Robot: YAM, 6 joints.
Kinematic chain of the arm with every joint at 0, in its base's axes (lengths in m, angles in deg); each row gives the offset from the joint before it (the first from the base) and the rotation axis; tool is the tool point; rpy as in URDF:
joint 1: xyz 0 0 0.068 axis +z
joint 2: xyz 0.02 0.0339 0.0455 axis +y
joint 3: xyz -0.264 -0.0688 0 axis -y
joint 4: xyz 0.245 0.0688 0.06 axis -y
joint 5: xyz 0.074 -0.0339 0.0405 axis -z
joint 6: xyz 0.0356 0 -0.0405 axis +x
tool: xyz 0 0 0 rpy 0 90 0
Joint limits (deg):
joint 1: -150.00..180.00
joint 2: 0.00..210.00
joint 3: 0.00..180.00
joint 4: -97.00..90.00
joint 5: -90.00..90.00
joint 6: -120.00..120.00
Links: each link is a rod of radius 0.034 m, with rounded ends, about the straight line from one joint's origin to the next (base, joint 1, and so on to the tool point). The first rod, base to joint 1, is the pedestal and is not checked.
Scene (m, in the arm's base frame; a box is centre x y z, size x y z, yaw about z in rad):
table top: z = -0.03
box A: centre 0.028 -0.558 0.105 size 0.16 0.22 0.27 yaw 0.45
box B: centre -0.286 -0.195 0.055 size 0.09 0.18 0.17 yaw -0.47
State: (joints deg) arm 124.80 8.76 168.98 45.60 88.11 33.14
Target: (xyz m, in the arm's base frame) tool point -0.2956 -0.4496 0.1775
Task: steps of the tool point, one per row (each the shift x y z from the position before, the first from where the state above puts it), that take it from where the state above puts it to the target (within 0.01 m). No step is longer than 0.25 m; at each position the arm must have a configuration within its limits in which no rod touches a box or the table.
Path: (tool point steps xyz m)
1: -0.0222 0.0448 0.2150
2: -0.0761 0.1152 0.1735
3: -0.1141 0.1590 0.0947
4: -0.1265 0.1656 -0.0006
5: 0.0677 -0.1246 0.0163
6: 0.0118 -0.1486 -0.0279
7: -0.0505 -0.1377 -0.0706
8: -0.1003 -0.0938 -0.1055
9: -0.1225 -0.0290 -0.1284
10: -0.1114 0.0386 -0.1364

